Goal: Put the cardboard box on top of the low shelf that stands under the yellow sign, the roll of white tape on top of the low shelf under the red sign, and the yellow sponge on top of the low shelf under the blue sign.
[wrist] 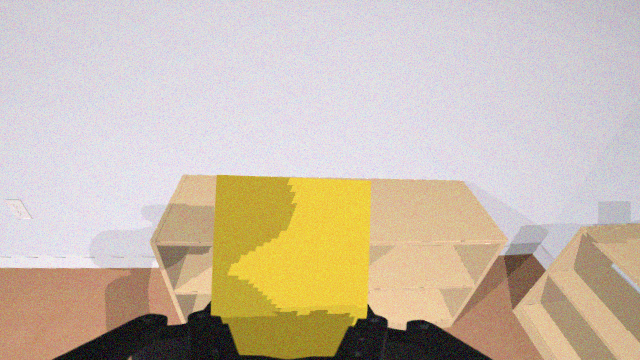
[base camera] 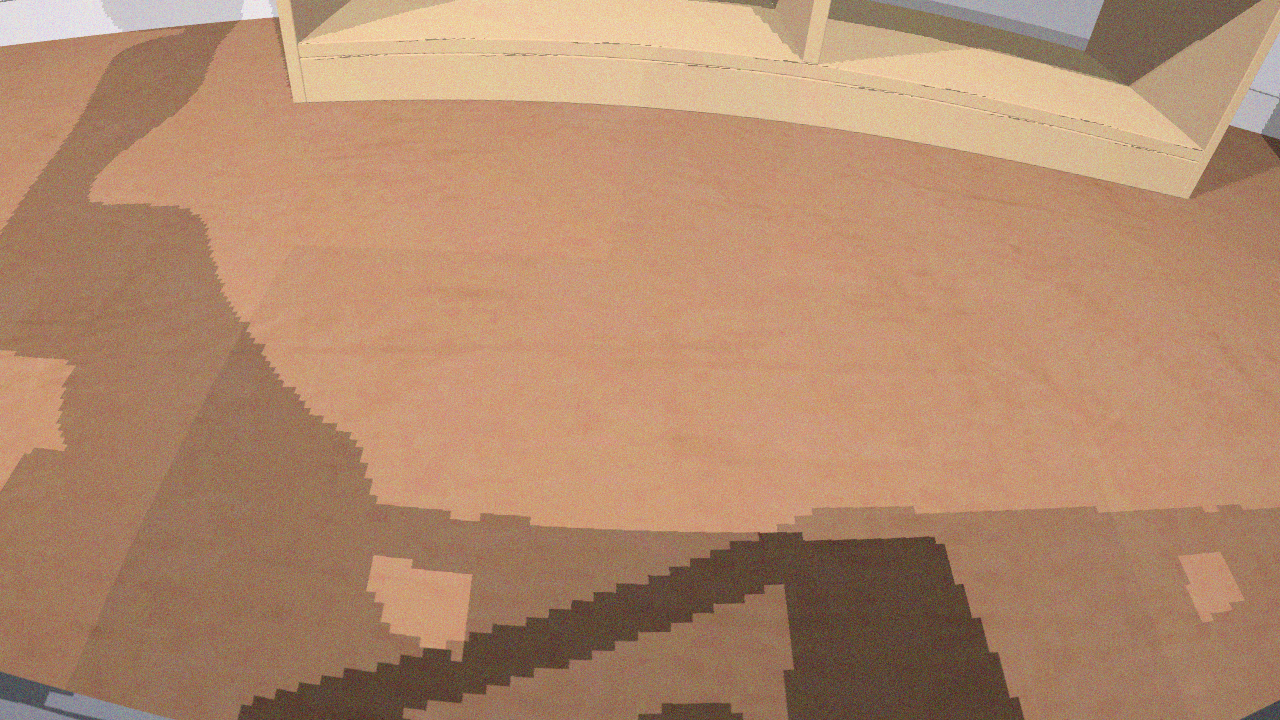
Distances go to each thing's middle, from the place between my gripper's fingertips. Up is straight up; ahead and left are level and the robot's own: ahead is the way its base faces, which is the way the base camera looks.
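Position of my gripper: 10 mm past the yellow sponge point(wrist: 290, 266), 30 mm below it.
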